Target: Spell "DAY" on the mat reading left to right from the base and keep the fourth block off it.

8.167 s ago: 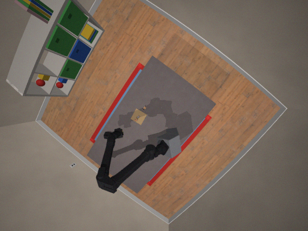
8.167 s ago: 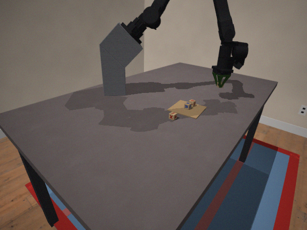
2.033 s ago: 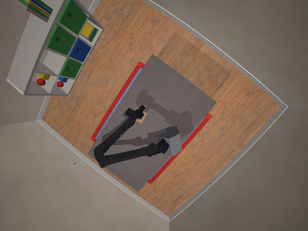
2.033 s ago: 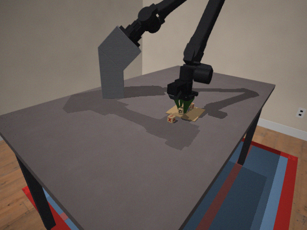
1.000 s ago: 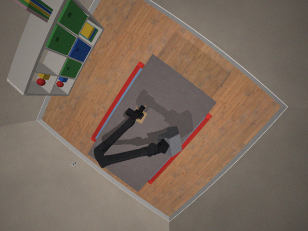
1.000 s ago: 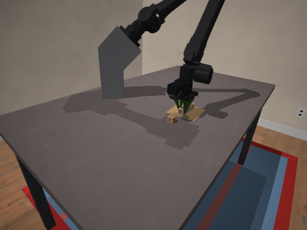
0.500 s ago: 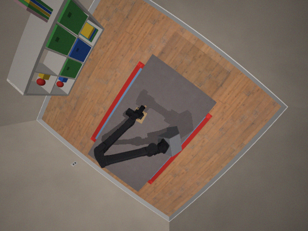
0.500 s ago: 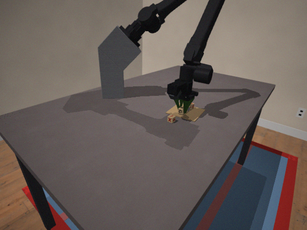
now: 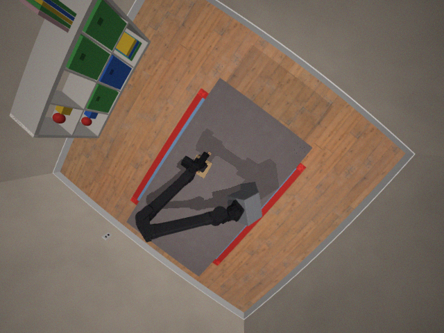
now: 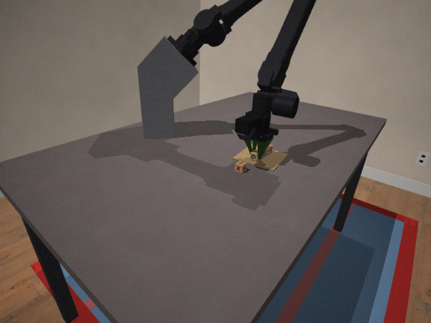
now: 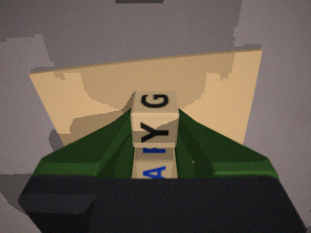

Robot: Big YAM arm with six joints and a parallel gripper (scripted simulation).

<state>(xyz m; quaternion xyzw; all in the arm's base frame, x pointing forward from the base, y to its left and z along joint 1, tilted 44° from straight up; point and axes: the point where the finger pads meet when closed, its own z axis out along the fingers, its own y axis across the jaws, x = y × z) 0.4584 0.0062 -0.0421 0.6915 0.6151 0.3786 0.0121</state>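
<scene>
Right now the tan mat is 3 cm to the left of my hand and 1 cm below it. Also, from my hand: wooden block (9 cm to the right).
</scene>
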